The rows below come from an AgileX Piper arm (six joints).
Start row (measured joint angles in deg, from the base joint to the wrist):
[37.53 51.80 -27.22 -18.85 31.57 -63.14]
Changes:
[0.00 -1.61 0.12 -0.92 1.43 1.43]
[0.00 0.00 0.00 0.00 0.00 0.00]
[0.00 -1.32 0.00 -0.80 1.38 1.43]
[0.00 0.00 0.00 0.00 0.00 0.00]
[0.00 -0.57 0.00 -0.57 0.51 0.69]
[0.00 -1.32 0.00 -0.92 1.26 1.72]
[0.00 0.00 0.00 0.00 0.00 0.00]
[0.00 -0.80 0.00 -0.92 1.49 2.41]
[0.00 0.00 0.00 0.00 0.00 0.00]
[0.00 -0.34 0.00 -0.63 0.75 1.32]
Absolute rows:
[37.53 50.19 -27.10 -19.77 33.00 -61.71]
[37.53 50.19 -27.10 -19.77 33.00 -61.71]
[37.53 48.87 -27.10 -20.57 34.38 -60.28]
[37.53 48.87 -27.10 -20.57 34.38 -60.28]
[37.53 48.30 -27.10 -21.14 34.89 -59.59]
[37.53 46.98 -27.10 -22.06 36.15 -57.87]
[37.53 46.98 -27.10 -22.06 36.15 -57.87]
[37.53 46.18 -27.10 -22.98 37.64 -55.46]
[37.53 46.18 -27.10 -22.98 37.64 -55.46]
[37.53 45.84 -27.10 -23.61 38.39 -54.14]

